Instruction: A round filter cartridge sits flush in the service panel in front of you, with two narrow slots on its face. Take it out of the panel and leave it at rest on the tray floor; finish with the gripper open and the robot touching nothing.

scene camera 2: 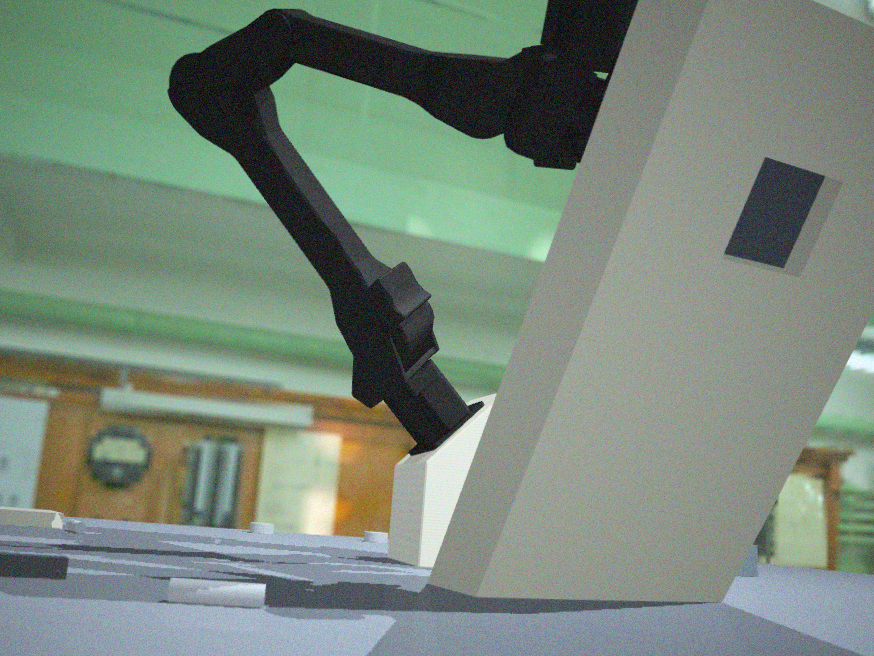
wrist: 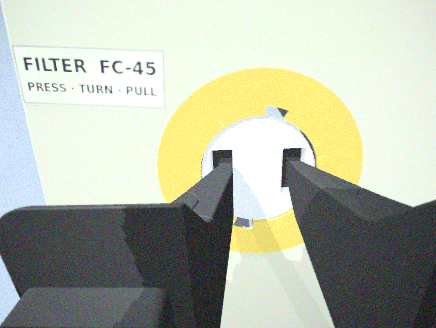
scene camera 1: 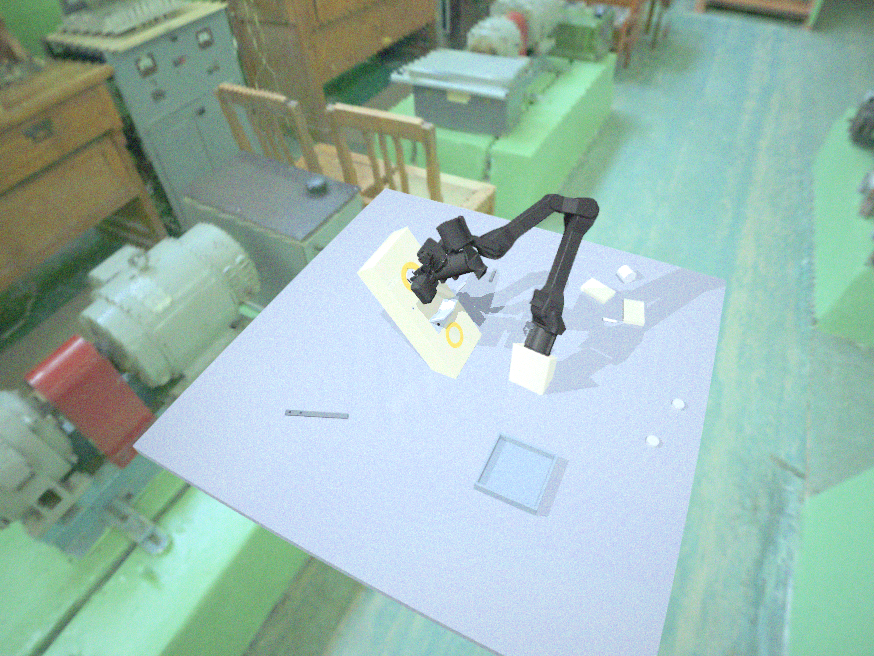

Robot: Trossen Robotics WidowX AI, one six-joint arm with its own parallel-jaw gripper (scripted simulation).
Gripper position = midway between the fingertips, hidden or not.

Observation:
I see my gripper (scene camera 1: 412, 276), a round filter cartridge (wrist: 260, 148), a cream service panel (scene camera 2: 699, 302) and a tray (scene camera 1: 516, 472).
My gripper shows as well in the wrist view (wrist: 260, 173). The cream service panel is seen too in the wrist view (wrist: 120, 108) and in scene camera 1 (scene camera 1: 384, 273). Scene camera 2 misses the round filter cartridge, which is hidden by the cream service panel.

